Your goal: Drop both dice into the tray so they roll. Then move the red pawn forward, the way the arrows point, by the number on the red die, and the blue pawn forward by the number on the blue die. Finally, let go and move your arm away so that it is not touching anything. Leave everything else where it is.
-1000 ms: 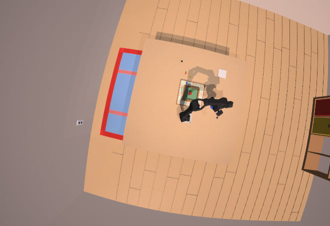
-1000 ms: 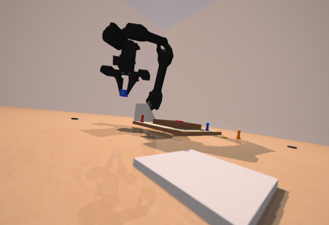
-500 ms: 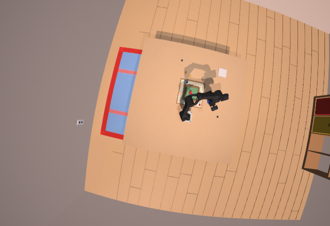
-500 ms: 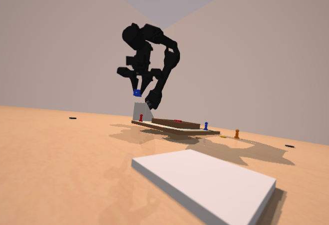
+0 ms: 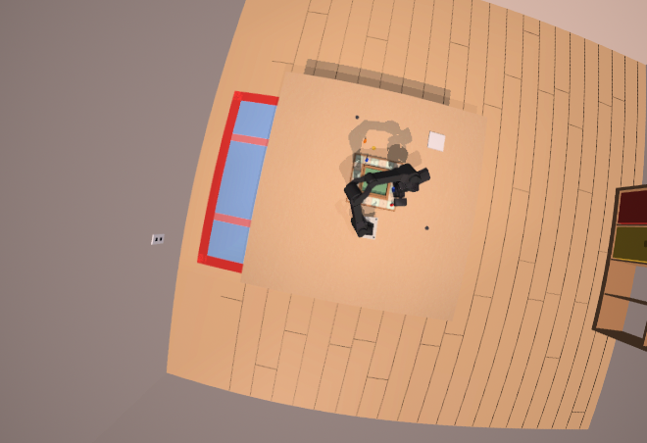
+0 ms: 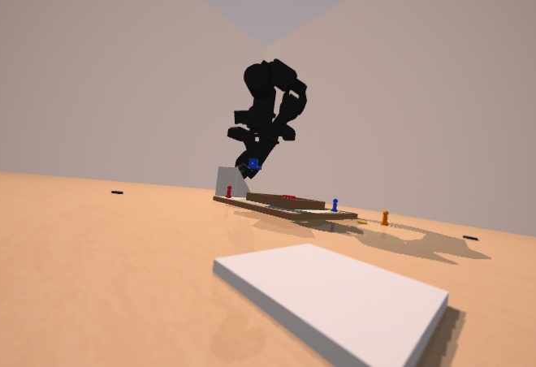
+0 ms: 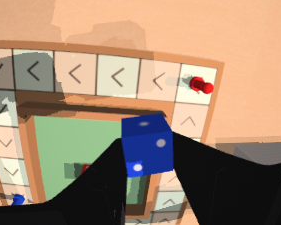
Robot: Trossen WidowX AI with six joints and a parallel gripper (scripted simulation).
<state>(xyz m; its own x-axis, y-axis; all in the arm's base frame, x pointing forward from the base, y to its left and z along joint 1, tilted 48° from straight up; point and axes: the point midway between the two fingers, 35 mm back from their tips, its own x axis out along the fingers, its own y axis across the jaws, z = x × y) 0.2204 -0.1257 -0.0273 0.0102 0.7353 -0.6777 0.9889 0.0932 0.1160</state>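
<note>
Right now my gripper tip is 8 cm above the red pawn, 7 cm past it and 2 cm to the left of it. From my gripper tip the other things lie so: small yellow piece 25 cm ahead, 11 cm to the left, 11 cm below; then blue pawn 16 cm ahead, 15 cm to the left, 8 cm below; then tray 10 cm below, 9 cm to the left, 5 cm ahead.
</note>
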